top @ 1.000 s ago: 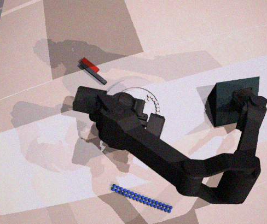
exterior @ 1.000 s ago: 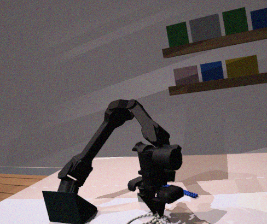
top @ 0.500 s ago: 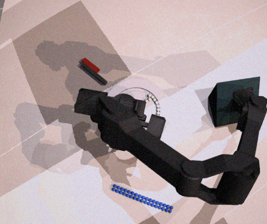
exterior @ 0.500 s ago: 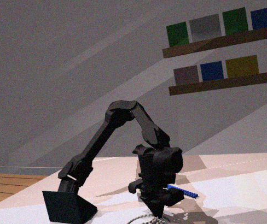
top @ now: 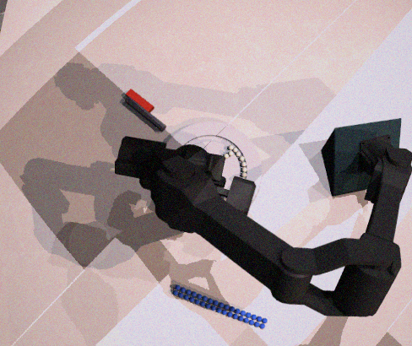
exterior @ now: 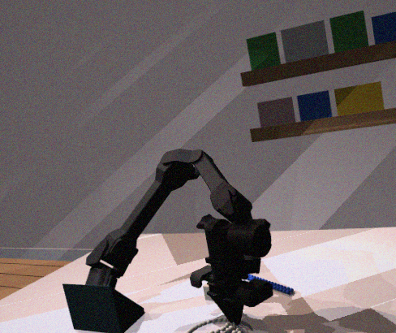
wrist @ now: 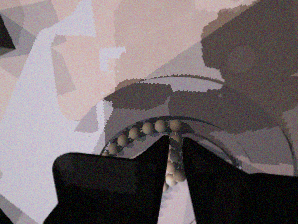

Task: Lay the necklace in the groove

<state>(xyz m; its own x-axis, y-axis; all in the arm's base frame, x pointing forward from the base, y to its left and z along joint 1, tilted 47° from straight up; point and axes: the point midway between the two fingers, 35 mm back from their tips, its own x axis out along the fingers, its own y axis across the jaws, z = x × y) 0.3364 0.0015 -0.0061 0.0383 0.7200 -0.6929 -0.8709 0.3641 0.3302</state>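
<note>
Right now my gripper tip is 20 mm past the round bead board, 50 mm to the left of it and 10 mm above it. Also, from my gripper tip: small beige cube (100 mm behind, 140 mm to the left); grey block (90 mm ahead, 210 mm to the right, 10 mm below).
</note>
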